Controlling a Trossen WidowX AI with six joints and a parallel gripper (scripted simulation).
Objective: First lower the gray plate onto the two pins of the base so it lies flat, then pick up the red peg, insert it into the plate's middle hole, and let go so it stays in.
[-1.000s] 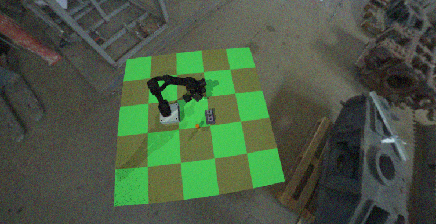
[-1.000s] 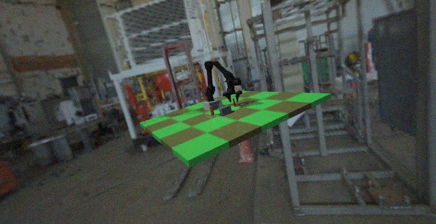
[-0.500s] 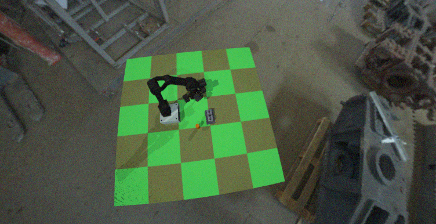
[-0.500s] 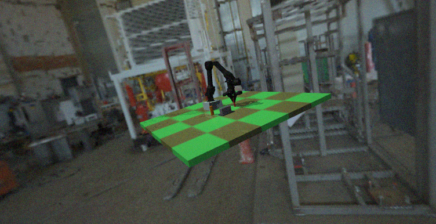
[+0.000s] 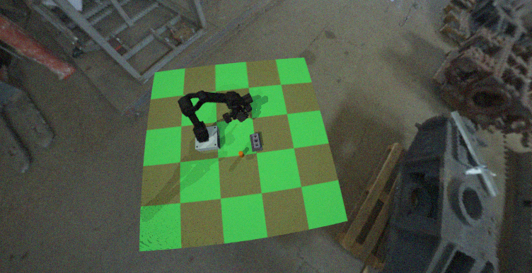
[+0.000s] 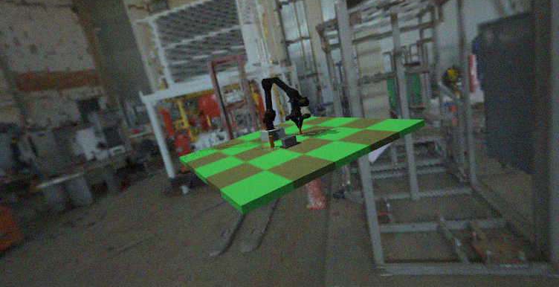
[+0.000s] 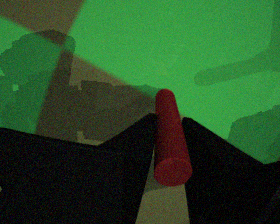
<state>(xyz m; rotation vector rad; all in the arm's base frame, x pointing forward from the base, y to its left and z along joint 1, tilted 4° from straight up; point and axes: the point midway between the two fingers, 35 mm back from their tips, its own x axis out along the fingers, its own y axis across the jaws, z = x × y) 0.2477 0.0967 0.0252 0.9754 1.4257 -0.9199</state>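
Right now my gripper tip is 90 mm short of the gray plate, 180 mm to the left of it and 20 mm above it. Round my gripper tip: red peg right at my gripper tip; orange peg 20 mm behind, 250 mm to the right, 20 mm below.
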